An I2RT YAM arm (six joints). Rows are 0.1 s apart.
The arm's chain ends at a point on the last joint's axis. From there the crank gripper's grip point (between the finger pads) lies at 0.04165 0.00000 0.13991 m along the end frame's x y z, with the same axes.
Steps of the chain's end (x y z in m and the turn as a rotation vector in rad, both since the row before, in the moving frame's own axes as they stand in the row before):
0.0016 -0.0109 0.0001 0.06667 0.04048 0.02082
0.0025 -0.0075 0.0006 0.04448 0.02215 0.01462
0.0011 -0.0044 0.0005 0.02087 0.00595 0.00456
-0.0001 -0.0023 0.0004 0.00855 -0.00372 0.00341
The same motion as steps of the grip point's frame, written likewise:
0.0073 -0.0192 -0.0020 0.06667 0.04048 0.02082
0.0056 -0.0131 -0.0005 0.04448 0.02215 0.01462
0.0019 -0.0071 0.0002 0.02087 0.00595 0.00456
-0.0006 -0.0034 0.0005 0.00855 -0.00372 0.00341

